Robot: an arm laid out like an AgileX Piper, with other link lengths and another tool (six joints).
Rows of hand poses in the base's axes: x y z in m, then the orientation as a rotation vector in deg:
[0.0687, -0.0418, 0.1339, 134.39, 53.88, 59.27]
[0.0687, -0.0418, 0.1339, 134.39, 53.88, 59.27]
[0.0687, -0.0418, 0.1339, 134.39, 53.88, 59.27]
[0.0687, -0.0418, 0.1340, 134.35, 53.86, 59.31]
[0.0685, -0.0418, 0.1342, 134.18, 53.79, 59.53]
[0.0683, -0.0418, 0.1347, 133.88, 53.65, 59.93]
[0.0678, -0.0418, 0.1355, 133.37, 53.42, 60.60]
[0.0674, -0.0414, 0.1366, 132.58, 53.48, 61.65]
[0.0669, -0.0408, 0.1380, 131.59, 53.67, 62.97]
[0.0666, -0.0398, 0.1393, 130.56, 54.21, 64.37]
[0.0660, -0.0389, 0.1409, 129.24, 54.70, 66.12]
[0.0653, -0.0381, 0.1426, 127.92, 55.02, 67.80]
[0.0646, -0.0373, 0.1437, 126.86, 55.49, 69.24]
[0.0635, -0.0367, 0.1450, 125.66, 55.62, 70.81]
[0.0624, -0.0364, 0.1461, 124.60, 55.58, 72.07]
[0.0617, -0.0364, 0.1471, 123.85, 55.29, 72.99]
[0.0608, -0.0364, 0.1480, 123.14, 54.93, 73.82]
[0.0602, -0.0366, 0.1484, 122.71, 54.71, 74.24]
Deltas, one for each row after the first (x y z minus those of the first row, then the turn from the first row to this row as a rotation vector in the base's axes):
[0.0000, 0.0000, 0.0000, 0.00, 0.00, 0.00]
[0.0000, 0.0000, 0.0000, 0.00, 0.00, 0.00]
[0.0000, 0.0000, 0.0001, -0.01, -0.05, 0.00]
[-0.0002, 0.0000, 0.0003, -0.03, -0.26, 0.00]
[-0.0004, 0.0000, 0.0008, -0.05, -0.65, 0.00]
[-0.0009, 0.0000, 0.0016, -0.09, -1.30, 0.00]
[-0.0013, 0.0004, 0.0027, -0.14, -2.21, 0.30]
[-0.0018, 0.0010, 0.0041, -0.20, -3.32, 0.77]
[-0.0021, 0.0020, 0.0054, -0.23, -4.40, 1.52]
[-0.0027, 0.0029, 0.0070, -0.27, -5.80, 2.33]
[-0.0034, 0.0037, 0.0087, -0.33, -7.21, 3.02]
[-0.0041, 0.0045, 0.0098, -0.31, -8.33, 3.76]
[-0.0052, 0.0051, 0.0111, -0.30, -9.66, 4.29]
[-0.0063, 0.0054, 0.0122, -0.35, -10.82, 4.63]
[-0.0070, 0.0054, 0.0132, -0.36, -11.72, 4.69]
[-0.0079, 0.0054, 0.0141, -0.39, -12.58, 4.68]
[-0.0085, 0.0052, 0.0145, -0.45, -13.07, 4.65]

